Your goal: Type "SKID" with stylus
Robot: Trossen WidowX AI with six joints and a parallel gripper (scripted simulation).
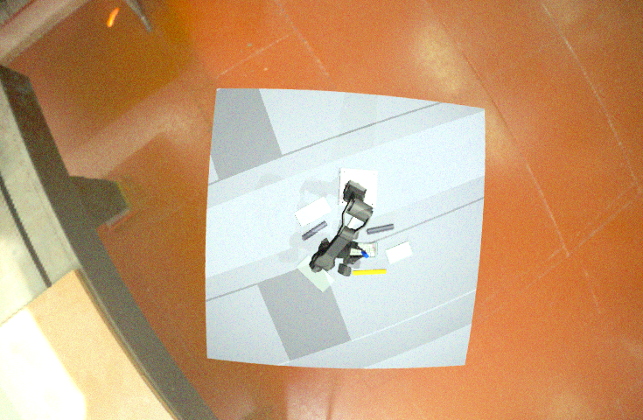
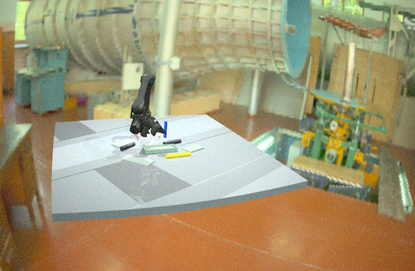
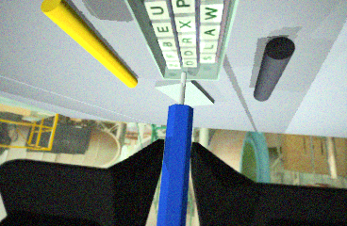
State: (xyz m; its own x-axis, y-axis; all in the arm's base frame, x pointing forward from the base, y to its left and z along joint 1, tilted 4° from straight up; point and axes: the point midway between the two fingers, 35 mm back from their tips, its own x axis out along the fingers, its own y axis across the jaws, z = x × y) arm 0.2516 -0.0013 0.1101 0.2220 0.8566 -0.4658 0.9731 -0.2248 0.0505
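Now: gripper tip 11 cm past the white stick, 4 cm to the left of it and 10 cm above it. Also, from my gripper tip: blue stylus: 1 cm below; then yellow cylinder: 10 cm ahead, 4 cm to the left, 10 cm below; then card: 2 cm ahead, 18 cm to the left, 10 cm below.
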